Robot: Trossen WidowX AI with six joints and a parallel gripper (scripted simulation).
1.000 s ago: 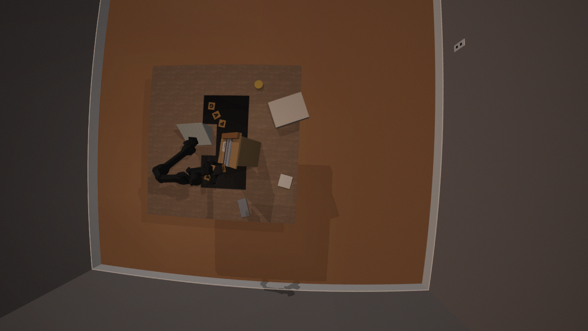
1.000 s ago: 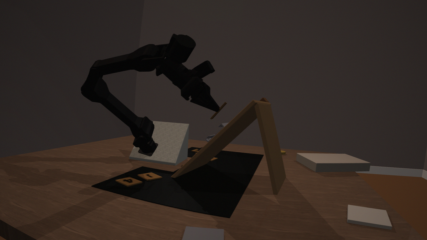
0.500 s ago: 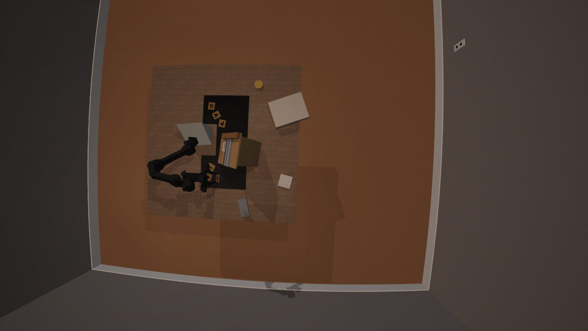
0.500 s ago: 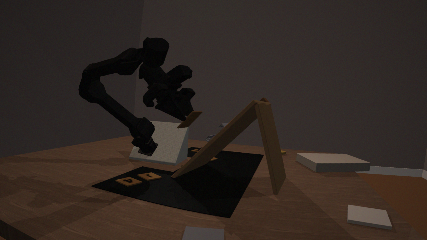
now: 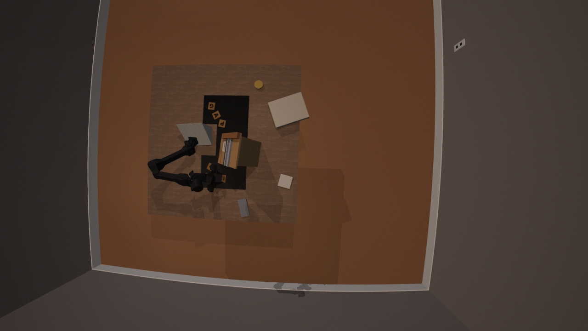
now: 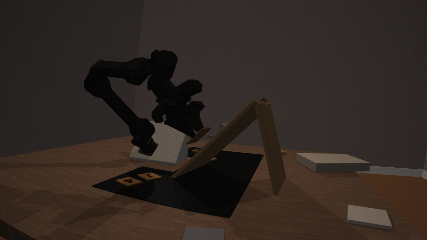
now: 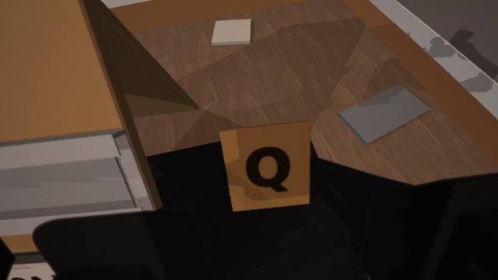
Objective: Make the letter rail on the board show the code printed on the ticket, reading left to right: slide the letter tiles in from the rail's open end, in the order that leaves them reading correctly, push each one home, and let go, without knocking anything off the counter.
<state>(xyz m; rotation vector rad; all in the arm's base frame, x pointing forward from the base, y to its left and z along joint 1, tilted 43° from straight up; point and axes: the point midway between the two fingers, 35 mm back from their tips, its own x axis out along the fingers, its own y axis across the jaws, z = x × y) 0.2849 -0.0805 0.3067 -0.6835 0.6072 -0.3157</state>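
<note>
Now: gripper tip right at the q tile. Round my gripper tip: white ticket: 24 cm to the left, 8 cm below, 5 cm behind; j tile: 18 cm behind, 16 cm below, 6 cm to the left; 4 tile: 21 cm behind, 16 cm below, 2 cm to the right.
</note>
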